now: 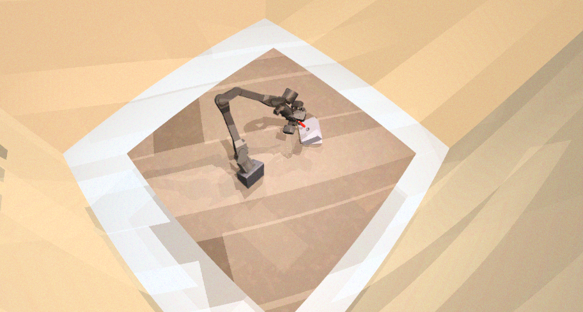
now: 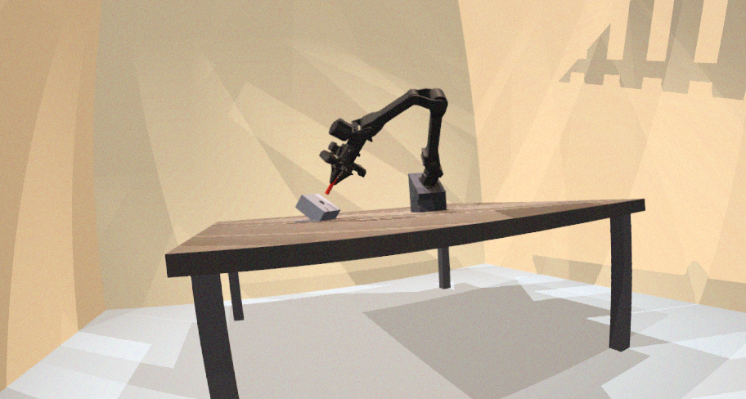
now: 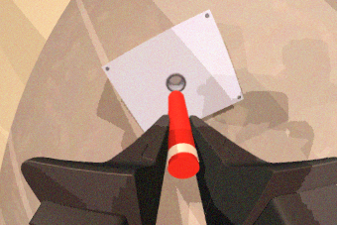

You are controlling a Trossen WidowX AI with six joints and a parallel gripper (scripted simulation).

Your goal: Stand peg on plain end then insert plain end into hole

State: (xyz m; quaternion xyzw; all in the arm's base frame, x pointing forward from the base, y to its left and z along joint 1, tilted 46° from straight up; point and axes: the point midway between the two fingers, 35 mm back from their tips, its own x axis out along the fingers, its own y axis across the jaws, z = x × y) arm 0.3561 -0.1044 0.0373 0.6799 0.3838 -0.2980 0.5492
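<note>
Now: the grey sloped panel 4 cm ahead of my gripper tip, 5 cm to the right of it and 8 cm below it. Round my gripper tip: red peg: 1 cm behind, 1 cm to the left, 1 cm above.
</note>
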